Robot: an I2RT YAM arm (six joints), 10 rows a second.
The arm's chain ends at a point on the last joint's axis. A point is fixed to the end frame.
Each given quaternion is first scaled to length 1.
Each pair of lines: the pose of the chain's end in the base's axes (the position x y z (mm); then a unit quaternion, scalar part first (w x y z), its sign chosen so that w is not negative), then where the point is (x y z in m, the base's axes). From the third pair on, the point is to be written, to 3 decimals.
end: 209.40 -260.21 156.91 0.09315 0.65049 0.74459 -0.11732
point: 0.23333 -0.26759 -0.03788
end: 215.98 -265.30 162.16 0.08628 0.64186 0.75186 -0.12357
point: 0.23581 -0.27231 -0.03311
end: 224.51 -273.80 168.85 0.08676 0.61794 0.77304 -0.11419
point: 0.245 -0.277 -0.026
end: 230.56 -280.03 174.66 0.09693 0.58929 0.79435 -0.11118
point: 0.253 -0.283 -0.020
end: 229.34 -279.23 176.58 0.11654 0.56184 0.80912 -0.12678
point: 0.253 -0.290 -0.018
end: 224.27 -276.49 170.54 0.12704 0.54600 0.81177 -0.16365
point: 0.243 -0.302 -0.023
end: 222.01 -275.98 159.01 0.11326 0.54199 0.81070 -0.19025
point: 0.230 -0.307 -0.035
